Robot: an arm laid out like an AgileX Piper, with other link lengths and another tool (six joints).
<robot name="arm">
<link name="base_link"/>
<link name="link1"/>
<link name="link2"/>
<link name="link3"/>
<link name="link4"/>
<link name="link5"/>
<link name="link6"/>
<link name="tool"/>
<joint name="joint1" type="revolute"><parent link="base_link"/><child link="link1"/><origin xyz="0.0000 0.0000 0.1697" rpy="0.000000 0.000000 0.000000"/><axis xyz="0 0 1"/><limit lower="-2.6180" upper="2.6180"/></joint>
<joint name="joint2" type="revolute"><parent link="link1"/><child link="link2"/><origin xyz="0.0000 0.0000 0.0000" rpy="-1.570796 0.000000 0.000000"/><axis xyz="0 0 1"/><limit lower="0.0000" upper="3.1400"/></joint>
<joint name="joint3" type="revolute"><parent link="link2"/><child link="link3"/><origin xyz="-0.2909 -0.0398 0.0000" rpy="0.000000 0.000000 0.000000"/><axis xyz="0 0 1"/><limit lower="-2.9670" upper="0.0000"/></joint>
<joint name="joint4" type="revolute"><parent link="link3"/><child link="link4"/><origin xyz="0.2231 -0.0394 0.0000" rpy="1.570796 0.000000 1.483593"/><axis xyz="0 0 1"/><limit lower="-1.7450" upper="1.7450"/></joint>
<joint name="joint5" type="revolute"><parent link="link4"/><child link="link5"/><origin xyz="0.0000 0.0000 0.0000" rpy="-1.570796 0.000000 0.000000"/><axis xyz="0 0 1"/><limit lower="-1.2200" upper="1.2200"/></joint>
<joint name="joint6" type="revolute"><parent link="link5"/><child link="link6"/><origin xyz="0.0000 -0.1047 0.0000" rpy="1.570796 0.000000 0.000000"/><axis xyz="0 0 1"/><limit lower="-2.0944" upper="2.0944"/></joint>
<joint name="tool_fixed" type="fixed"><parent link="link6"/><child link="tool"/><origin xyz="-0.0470 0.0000 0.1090" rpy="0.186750 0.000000 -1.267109"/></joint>
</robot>
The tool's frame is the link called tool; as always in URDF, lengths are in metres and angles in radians.
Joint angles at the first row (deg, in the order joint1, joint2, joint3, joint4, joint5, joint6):
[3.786, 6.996, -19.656, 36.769, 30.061, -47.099]
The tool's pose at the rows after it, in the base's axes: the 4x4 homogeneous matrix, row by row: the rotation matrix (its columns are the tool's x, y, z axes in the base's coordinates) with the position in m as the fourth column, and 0 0 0 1 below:
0.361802, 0.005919, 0.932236, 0.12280; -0.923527, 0.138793, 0.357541, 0.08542; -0.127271, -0.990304, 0.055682, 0.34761; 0, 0, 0, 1
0.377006, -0.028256, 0.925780, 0.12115; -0.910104, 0.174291, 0.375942, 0.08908; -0.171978, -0.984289, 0.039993, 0.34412; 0, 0, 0, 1
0.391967, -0.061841, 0.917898, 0.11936; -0.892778, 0.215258, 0.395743, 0.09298; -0.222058, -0.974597, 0.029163, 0.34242; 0, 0, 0, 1
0.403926, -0.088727, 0.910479, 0.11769; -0.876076, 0.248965, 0.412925, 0.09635; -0.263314, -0.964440, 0.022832, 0.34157; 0, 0, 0, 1
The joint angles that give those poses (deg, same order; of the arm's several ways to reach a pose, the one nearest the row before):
[3.788, 6.389, -19.146, 37.619, 31.142, -45.917]
[3.788, 6.252, -19.013, 39.087, 32.755, -44.746]
[3.788, 6.250, -19.014, 40.991, 34.240, -43.617]
[3.786, 6.250, -19.014, 42.722, 35.399, -42.795]

